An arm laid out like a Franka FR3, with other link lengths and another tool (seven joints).
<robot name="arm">
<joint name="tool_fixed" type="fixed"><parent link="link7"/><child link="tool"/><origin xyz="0.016 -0.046 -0.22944" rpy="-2.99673 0 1.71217"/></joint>
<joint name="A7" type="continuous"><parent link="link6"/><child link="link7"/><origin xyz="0.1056 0 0"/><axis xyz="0 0 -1"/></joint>
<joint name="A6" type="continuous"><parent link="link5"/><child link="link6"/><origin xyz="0 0 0"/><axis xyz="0 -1 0"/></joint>
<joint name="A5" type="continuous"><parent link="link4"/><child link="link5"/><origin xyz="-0.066 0 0.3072"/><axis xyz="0 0 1"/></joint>
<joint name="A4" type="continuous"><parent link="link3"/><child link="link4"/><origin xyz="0.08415 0 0"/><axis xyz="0 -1 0"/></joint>
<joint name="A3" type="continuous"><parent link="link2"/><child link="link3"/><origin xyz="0 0 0.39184"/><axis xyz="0 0 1"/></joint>
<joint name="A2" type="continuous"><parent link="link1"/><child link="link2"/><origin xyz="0 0 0"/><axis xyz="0 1 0"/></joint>
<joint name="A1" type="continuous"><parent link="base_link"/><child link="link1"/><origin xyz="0 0 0.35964"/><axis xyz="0 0 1"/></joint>
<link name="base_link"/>
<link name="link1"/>
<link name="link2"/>
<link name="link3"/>
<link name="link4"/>
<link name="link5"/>
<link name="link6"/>
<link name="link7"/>
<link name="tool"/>
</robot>
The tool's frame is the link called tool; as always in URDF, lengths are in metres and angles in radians. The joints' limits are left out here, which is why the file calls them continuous.
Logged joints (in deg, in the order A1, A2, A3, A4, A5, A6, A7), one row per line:
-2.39, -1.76, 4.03, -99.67, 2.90, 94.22, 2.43
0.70, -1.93, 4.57, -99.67, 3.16, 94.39, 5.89
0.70, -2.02, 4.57, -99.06, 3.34, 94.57, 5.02
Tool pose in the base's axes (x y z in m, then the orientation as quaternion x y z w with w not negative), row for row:
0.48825, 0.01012, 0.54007, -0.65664, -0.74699, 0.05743, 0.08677
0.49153, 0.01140, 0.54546, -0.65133, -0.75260, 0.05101, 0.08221
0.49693, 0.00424, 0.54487, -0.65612, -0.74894, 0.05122, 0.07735
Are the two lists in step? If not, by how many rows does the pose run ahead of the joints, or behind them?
The pose runs 1 row ahead of the joints: the pose in row i belongs to the joints in row i + 1.
